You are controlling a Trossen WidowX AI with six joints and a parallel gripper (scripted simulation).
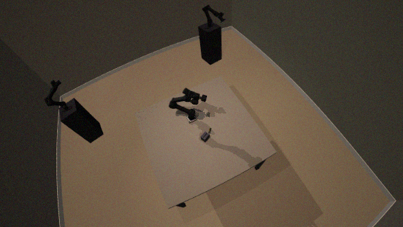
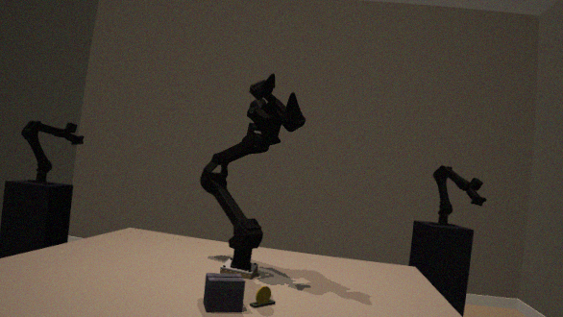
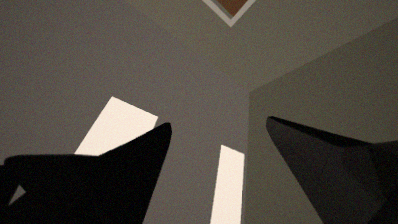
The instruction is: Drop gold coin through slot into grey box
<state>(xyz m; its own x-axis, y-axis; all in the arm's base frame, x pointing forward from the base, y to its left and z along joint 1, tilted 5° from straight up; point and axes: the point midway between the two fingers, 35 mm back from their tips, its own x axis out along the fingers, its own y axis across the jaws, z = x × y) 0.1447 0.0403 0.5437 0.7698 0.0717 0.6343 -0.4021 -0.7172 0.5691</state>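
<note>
Right now my gripper tip is 550 mm above the gold coin, 60 mm short of it and 10 mm to the right of it.
</note>
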